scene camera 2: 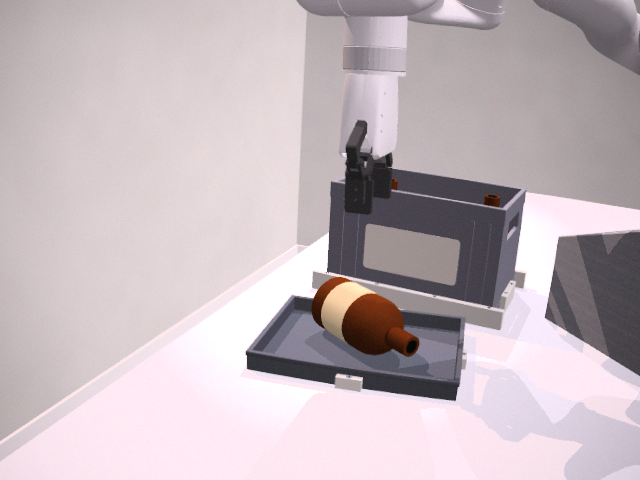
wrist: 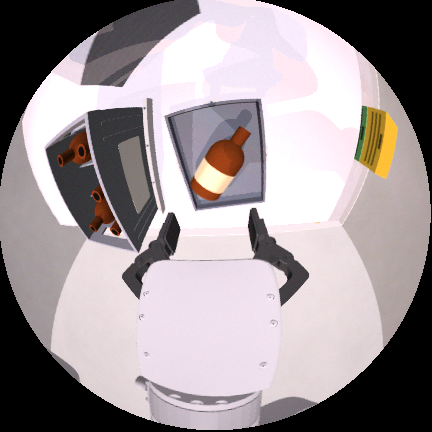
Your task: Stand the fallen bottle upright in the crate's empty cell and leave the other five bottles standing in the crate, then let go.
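Places are measured from the arm's base along level axes (x ahead, y left, z up), in centimetres.
Pixels of known places: gripper, fingertip midpoint: point(scene camera 2: 368, 204) point(wrist: 211, 218).
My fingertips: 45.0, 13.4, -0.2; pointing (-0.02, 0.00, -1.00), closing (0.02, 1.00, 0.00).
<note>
Behind a point stands the place of what it marks, as x, y, z.
The fallen brown bottle point(scene camera 2: 369, 320) {42.6, 18.9, -12.9} point(wrist: 220, 167) {43.2, 14.7, -11.2} with a cream label lies on its side in the shallow grey tray point(scene camera 2: 305, 371) {48.2, 25.0, -17.9} point(wrist: 262, 150) {41.9, 24.1, -17.0}. In the scene view its neck points right and toward the camera. The grey crate point(scene camera 2: 413, 248) {41.3, -1.9, -9.6} point(wrist: 115, 175) {39.0, -1.5, -4.8} stands beside the tray, behind it in the scene view. Brown bottle necks point(scene camera 2: 492, 199) {30.7, -12.9, -3.1} point(wrist: 65, 158) {31.2, -12.9, -3.6} show inside it; its wall hides the lower parts, and the empty cell cannot be made out. My gripper point(scene camera 2: 369, 193) {45.0, 13.4, -0.2} point(wrist: 211, 218) {45.0, 13.4, -0.2} is open and empty, above the tray and bottle, with its fingers near the height of the crate's rim.
A pale rail point(scene camera 2: 413, 300) {40.3, -0.5, -17.3} point(wrist: 156, 160) {41.9, -0.6, -18.5} runs along the crate's base, between crate and tray. A dark grey block point(scene camera 2: 594, 289) {13.6, 1.5, -10.9} point(wrist: 135, 42) stands on the far side from the wall. A yellow and green box point(wrist: 376, 142) stands at the right in the wrist view.
</note>
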